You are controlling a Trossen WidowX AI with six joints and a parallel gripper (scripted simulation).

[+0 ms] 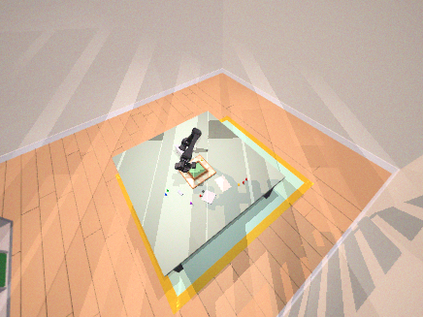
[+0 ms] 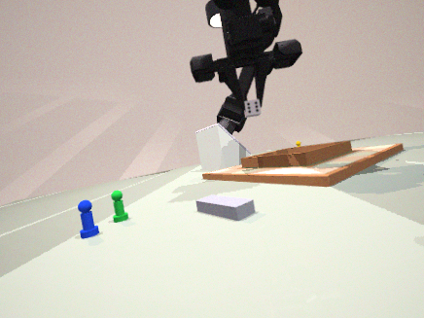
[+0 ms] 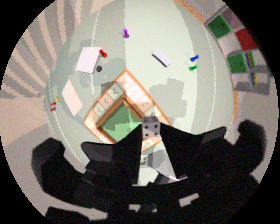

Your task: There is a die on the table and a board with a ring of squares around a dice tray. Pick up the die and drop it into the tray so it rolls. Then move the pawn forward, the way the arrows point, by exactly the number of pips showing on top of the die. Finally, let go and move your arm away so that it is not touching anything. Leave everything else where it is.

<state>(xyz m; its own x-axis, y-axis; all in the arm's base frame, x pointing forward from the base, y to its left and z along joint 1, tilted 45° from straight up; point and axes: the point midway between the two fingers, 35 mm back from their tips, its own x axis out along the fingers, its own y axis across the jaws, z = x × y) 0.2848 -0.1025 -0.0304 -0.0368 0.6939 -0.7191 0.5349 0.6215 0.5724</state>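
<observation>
Now: gripper tip 210 mm to the right of the yellow pawn, 90 mm above it and 80 mm past it. The rest, counted from my gripper tip: grey flat block 150 mm to the right, 110 mm below, 100 mm ahead; then white die right at my gripper tip; then green tray floor 110 mm below, 100 mm to the left, 10 mm behind.
</observation>
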